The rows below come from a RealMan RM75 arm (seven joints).
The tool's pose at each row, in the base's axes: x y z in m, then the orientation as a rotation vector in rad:
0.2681 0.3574 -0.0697 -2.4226 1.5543 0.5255
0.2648 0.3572 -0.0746 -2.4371 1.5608 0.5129
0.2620 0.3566 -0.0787 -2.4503 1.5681 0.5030
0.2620 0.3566 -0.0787 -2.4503 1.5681 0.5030
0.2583 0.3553 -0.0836 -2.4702 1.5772 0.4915
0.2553 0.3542 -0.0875 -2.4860 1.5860 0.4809
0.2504 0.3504 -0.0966 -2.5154 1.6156 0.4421
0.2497 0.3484 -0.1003 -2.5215 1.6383 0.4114
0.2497 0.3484 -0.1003 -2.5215 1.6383 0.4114
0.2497 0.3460 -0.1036 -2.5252 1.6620 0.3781
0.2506 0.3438 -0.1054 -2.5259 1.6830 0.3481
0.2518 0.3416 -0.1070 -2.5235 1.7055 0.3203
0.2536 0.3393 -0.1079 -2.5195 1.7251 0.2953
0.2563 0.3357 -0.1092 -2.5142 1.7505 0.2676
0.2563 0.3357 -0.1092 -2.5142 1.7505 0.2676
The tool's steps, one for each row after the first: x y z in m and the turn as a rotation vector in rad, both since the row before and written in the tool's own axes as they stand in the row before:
0.0009 0.0030 0.0050 -0.0059 0.0158 -0.0003
0.0010 0.0027 0.0041 -0.0067 0.0140 0.0008
0.0000 0.0000 0.0000 0.0000 0.0000 0.0000
0.0015 0.0038 0.0048 -0.0113 0.0189 0.0004
0.0012 0.0030 0.0038 -0.0088 0.0161 0.0012
0.0045 0.0057 0.0083 -0.0119 0.0432 0.0092
0.0026 0.0013 0.0031 0.0024 0.0249 0.0109
0.0000 0.0000 0.0000 0.0000 0.0000 0.0000
0.0030 0.0008 0.0026 0.0044 0.0253 0.0119
0.0028 0.0000 0.0011 0.0055 0.0215 0.0112
0.0028 -0.0003 0.0010 0.0057 0.0194 0.0130
0.0029 -0.0008 0.0002 0.0064 0.0164 0.0118
0.0045 -0.0013 0.0004 0.0058 0.0192 0.0155
0.0000 0.0000 0.0000 0.0000 0.0000 0.0000

